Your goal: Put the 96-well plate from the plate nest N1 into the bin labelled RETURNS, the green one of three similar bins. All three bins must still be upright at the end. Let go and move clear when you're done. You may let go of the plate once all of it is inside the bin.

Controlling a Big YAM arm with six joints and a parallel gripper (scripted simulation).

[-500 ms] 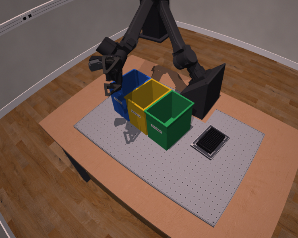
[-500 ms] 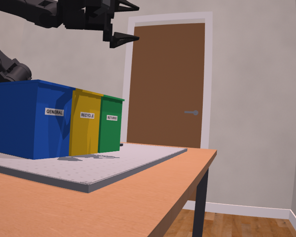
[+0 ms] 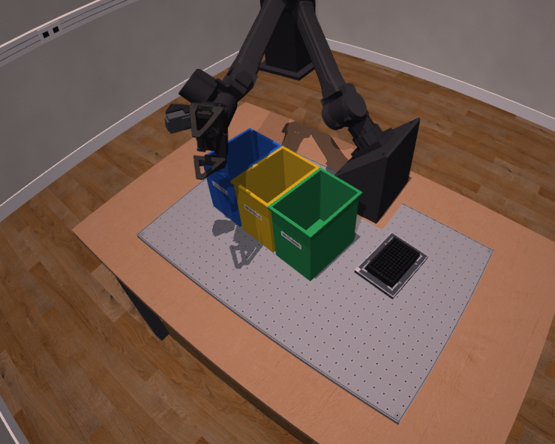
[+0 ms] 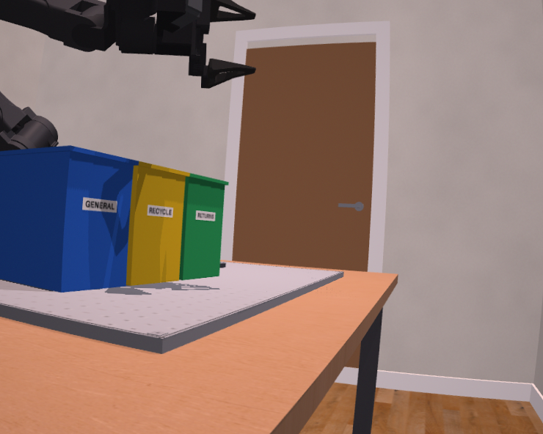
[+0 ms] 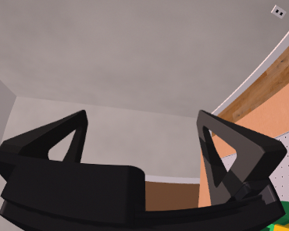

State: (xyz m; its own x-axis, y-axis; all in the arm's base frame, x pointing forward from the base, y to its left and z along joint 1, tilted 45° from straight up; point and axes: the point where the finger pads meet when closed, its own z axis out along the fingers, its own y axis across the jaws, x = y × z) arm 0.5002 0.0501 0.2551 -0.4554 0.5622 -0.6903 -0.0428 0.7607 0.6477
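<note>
The black 96-well plate is 240 mm behind my hand, 330 mm to the left of it and 360 mm below it. Round my hand: yellow recycle bin (210 mm behind, 10 mm to the left, 290 mm below); then blue general bin (230 mm behind, 120 mm to the right, 290 mm below); then green returns bin (180 mm behind, 140 mm to the left, 290 mm below).
</note>
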